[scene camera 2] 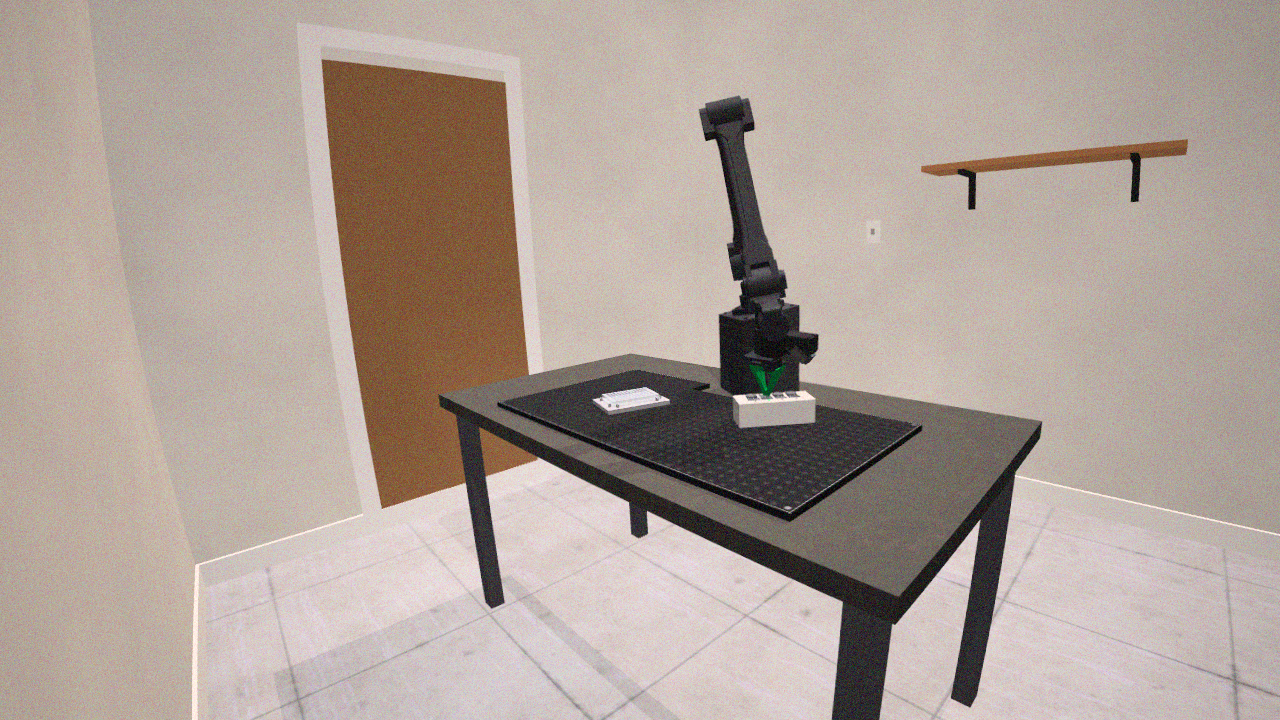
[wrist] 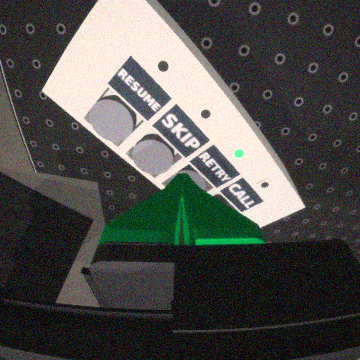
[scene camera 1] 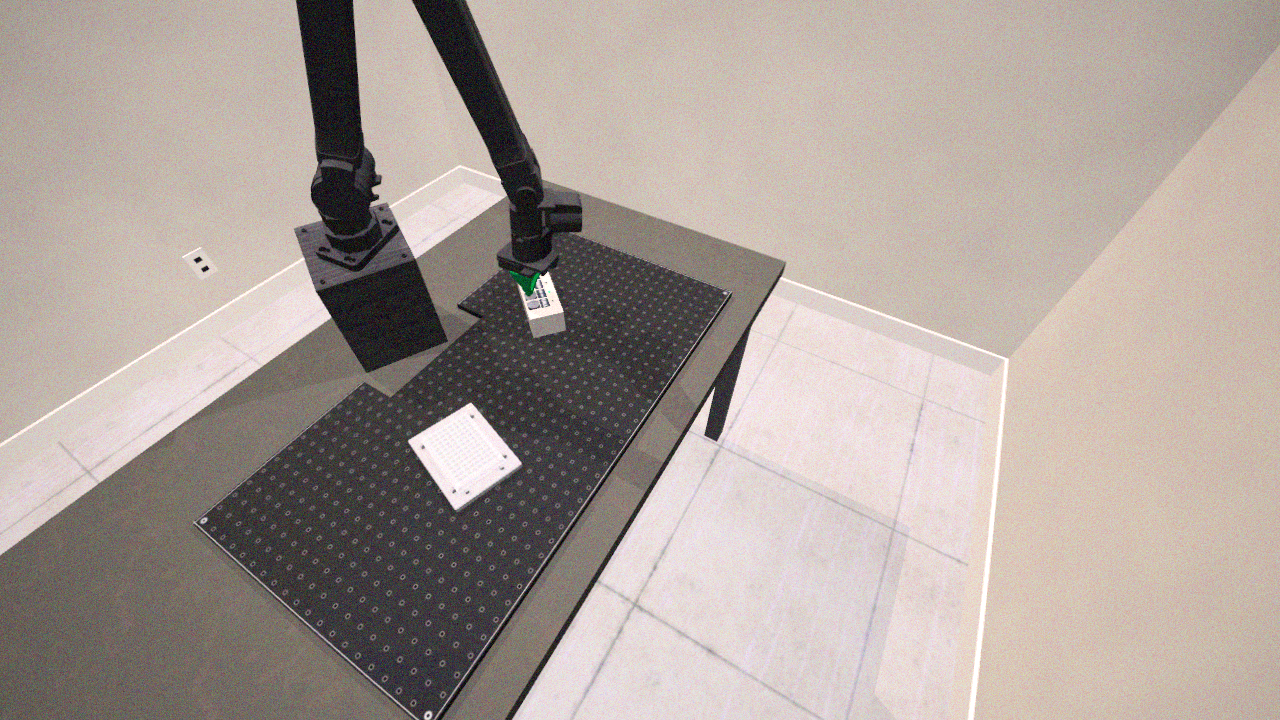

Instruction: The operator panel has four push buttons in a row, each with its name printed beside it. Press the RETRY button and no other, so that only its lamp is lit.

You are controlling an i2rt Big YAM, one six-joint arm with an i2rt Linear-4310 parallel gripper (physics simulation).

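Places are measured from the arm's base along level axes (x ahead, y left, z up), in metres.
Where they show: gripper, fingertip midpoint: (scene camera 2: 766,395) (wrist: 181,181) (scene camera 1: 529,294); arm's base at its link origin: (scene camera 1: 359,242).
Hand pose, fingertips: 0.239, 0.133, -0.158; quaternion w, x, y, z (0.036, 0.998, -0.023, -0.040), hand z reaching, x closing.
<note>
Each offset is from my fingertips to the centre of the thing, as dx, dy, dz. Level surfaces: height alone.
The white operator panel @(+0.008, +0.020, -0.025) (scene camera 1: 546,323) (scene camera 2: 775,411) (wrist: 80,55) stands on the black perforated mat. In the wrist view its labels read RESUME, SKIP, RETRY and CALL. The lamp beside RETRY @(+0.033, +0.022, +0.001) (wrist: 239,153) glows green; the other three lamps are dark. My gripper (scene camera 1: 529,291) (scene camera 2: 767,392) (wrist: 181,181) is shut and empty, its green fingertips at the RETRY button @(+0.003, -0.003, -0.004) (wrist: 194,177), which they partly cover. The RESUME button @(-0.035, +0.043, -0.001) (wrist: 112,120) and the SKIP button @(-0.016, +0.020, -0.001) (wrist: 153,154) show beside it. The CALL button is mostly hidden behind the green fingers.
A white square plate @(+0.053, -0.348, -0.034) (scene camera 1: 464,455) (scene camera 2: 631,400) lies on the mat @(dz -0.053) (scene camera 1: 340,537) (scene camera 2: 760,483), away from the panel. The arm's black base block (scene camera 1: 384,313) stands near the panel at the mat's edge. A wall shelf (scene camera 2: 1056,158) hangs behind the table.
</note>
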